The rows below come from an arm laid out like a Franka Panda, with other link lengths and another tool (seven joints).
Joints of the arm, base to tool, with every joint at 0 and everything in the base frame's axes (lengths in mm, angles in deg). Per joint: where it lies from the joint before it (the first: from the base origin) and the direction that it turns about. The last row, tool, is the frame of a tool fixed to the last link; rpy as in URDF.
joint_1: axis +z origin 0 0 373
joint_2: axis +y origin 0 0 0
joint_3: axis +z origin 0 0 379.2
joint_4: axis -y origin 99 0 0
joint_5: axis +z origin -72.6 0 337.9
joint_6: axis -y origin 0 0 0
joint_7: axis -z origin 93.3 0 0
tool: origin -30 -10 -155.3 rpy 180 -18.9 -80.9
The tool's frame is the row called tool.
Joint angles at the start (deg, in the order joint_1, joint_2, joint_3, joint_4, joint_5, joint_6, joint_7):
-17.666, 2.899, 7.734, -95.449, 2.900, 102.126, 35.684
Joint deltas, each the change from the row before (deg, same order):
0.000, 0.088, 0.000, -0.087, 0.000, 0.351, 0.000
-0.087, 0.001, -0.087, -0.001, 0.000, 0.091, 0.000
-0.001, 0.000, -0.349, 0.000, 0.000, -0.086, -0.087
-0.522, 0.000, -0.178, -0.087, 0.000, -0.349, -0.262
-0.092, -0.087, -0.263, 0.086, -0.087, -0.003, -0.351
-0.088, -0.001, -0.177, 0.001, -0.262, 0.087, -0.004
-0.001, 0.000, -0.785, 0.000, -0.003, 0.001, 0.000
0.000, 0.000, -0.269, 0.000, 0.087, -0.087, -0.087
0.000, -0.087, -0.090, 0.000, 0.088, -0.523, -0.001
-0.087, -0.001, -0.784, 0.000, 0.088, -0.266, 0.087
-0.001, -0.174, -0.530, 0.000, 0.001, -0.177, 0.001
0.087, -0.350, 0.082, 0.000, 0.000, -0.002, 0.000
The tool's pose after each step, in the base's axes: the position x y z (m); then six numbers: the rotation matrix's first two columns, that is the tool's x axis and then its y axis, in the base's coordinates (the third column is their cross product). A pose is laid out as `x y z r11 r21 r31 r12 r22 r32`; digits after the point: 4 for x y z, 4 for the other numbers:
0.5316 -0.0783 0.6187 -0.5926 -0.7673 0.2451 -0.7965 0.6036 -0.0362
0.5317 -0.0800 0.6188 -0.5954 -0.7654 0.2445 -0.7945 0.6060 -0.0377
0.5309 -0.0832 0.6186 -0.5984 -0.7626 0.2455 -0.7919 0.6096 -0.0366
0.5287 -0.0895 0.6175 -0.6022 -0.7585 0.2491 -0.7876 0.6154 -0.0302
0.5279 -0.0930 0.6189 -0.6028 -0.7578 0.2497 -0.7876 0.6152 -0.0341
0.5275 -0.0961 0.6189 -0.6059 -0.7542 0.2531 -0.7852 0.6181 -0.0376
0.5262 -0.1031 0.6189 -0.6161 -0.7457 0.2537 -0.7766 0.6288 -0.0379
0.5256 -0.1053 0.6188 -0.6183 -0.7440 0.2534 -0.7746 0.6314 -0.0360
0.5238 -0.1054 0.6189 -0.6175 -0.7440 0.2555 -0.7740 0.6326 -0.0286
0.5216 -0.1128 0.6186 -0.6287 -0.7341 0.2568 -0.7634 0.6454 -0.0239
0.5194 -0.1171 0.6200 -0.6353 -0.7282 0.2573 -0.7575 0.6523 -0.0241
0.5183 -0.1151 0.6232 -0.6346 -0.7296 0.2550 -0.7593 0.6501 -0.0297

